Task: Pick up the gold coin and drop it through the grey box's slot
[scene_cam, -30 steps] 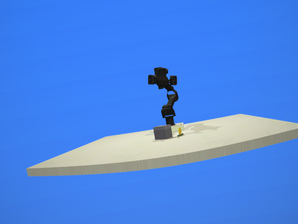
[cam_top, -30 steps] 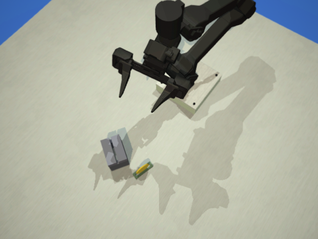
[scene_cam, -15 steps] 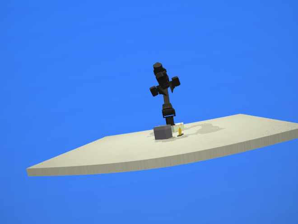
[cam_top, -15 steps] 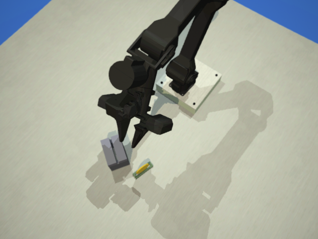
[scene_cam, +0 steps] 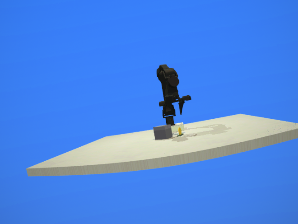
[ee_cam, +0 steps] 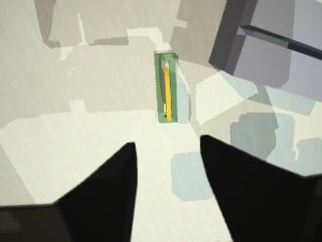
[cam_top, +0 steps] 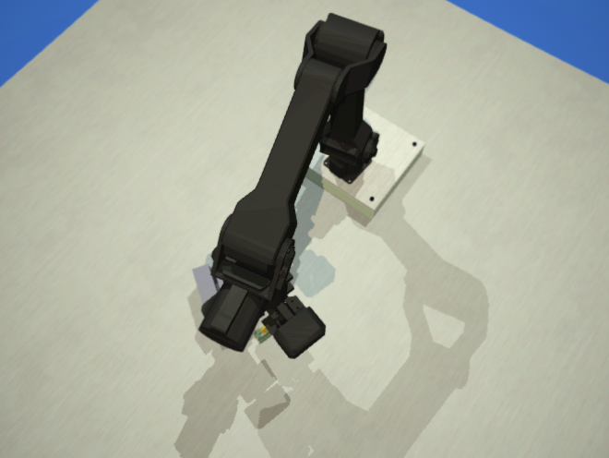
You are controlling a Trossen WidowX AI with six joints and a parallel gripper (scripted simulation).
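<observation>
Now: gripper tip 9 cm above the gold coin.
</observation>
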